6 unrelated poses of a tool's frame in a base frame.
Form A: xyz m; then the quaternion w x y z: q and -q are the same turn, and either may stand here.
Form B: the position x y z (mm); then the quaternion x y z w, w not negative. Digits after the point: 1 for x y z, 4 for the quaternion.
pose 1, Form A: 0.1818 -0.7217 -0.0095 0.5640 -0.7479 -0.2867 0.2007
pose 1, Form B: 181.8 -721.7 -9.5 -0.7479 -0.2867 0.2007 0.5640
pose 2, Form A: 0.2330 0.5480 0.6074 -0.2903 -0.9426 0.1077 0.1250
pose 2, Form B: 233.0 548.0 607.4 0.9426 -0.1077 -0.1250 0.2903
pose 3, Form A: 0.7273 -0.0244 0.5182 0.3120 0.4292 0.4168 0.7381
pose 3, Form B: 727.3 -24.4 518.2 0.4292 0.4168 0.7381 0.3120
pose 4, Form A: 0.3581 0.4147 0.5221 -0.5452 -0.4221 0.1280 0.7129
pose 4, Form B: 358.1 414.7 522.1 0.4221 -0.1280 -0.7129 0.5452
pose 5, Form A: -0.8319 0.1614 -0.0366 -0.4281 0.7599 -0.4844 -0.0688
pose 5, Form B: -831.9 161.4 -36.6 -0.7599 0.4844 0.0688 0.4281
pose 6, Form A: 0.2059 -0.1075 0.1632 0.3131 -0.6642 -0.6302 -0.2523
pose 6, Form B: 205.9 -107.5 163.2 -0.6642 -0.6302 -0.2523 0.3131
